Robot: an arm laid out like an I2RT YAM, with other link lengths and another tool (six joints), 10 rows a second.
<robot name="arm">
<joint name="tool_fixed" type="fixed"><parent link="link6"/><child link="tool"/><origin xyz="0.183 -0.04 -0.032" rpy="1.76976 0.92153 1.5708"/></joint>
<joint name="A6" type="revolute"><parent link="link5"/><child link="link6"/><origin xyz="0.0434 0 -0.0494"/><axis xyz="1 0 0"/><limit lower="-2.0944" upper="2.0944"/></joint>
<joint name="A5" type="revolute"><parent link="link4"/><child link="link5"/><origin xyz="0.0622 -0.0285 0.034"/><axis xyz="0 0 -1"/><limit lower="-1.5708" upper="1.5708"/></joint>
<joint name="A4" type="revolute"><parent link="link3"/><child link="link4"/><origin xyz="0.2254 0.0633 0.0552"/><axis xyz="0 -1 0"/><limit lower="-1.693" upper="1.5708"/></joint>
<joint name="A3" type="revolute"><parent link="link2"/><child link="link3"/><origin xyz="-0.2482 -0.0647 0"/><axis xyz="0 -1 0"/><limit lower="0" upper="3.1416"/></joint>
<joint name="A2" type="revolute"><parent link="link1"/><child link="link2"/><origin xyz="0.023 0.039 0.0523"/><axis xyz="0 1 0"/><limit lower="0" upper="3.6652"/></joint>
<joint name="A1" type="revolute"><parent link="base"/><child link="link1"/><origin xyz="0 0 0.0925"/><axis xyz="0 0 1"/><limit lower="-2.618" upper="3.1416"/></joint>
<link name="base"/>
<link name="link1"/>
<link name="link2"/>
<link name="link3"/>
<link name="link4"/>
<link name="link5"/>
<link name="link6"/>
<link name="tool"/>
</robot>
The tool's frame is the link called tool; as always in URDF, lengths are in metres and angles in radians.
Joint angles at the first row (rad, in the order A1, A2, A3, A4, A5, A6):
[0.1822, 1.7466, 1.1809, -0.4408, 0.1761, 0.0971]
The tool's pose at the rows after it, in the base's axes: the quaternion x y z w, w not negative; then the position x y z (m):
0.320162 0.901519 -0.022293 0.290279 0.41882 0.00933 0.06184
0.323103 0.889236 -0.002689 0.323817 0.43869 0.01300 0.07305
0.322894 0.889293 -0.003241 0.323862 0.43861 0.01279 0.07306
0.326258 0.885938 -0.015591 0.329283 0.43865 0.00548 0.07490
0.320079 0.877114 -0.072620 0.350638 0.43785 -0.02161 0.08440
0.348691 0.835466 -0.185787 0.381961 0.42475 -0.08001 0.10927
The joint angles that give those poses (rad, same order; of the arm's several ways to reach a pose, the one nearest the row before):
[0.1822, 1.7466, 1.1809, -0.3576, 0.1761, 0.0971]
[0.1821, 1.7466, 1.1809, -0.2760, 0.1760, 0.0975]
[0.1821, 1.7466, 1.1809, -0.2764, 0.1768, 0.0967]
[0.1791, 1.7466, 1.1808, -0.2756, 0.2031, 0.0906]
[0.1738, 1.7466, 1.1808, -0.2748, 0.3092, 0.0292]
[0.1524, 1.7466, 1.1809, -0.2745, 0.5491, -0.0139]

